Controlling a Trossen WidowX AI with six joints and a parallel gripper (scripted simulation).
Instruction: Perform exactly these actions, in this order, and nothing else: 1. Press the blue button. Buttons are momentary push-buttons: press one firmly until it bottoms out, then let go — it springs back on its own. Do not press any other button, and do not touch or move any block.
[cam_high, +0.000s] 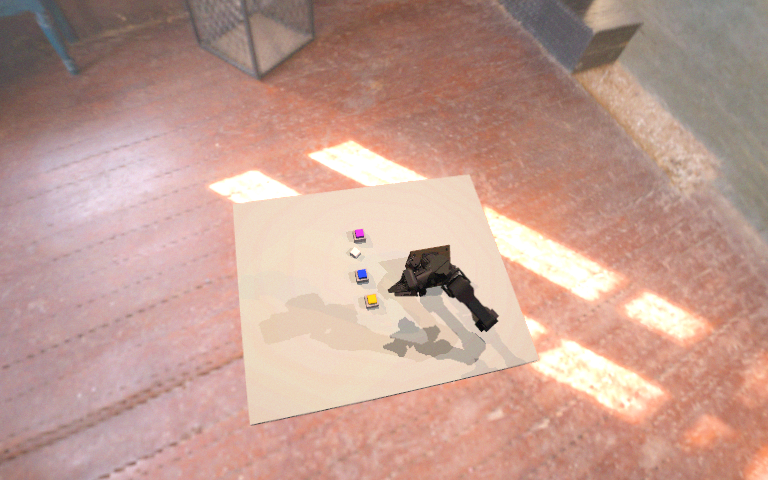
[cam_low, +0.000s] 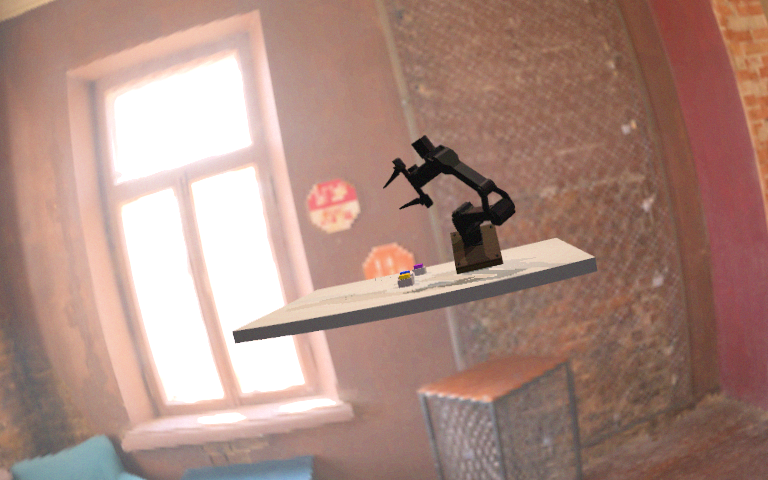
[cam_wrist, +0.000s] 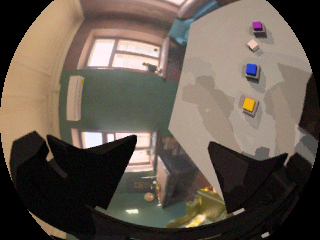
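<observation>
Now: gripper tip 26 cm above the blue button, 19 cm to the left of it and 6 cm short of it. The rest, counted from my gripper tip: yellow button 26 cm below, 8 cm to the right, 3 cm ahead; magenta button 37 cm to the right, 26 cm below, 4 cm ahead; white block 29 cm to the right, 28 cm below, 7 cm ahead.
</observation>
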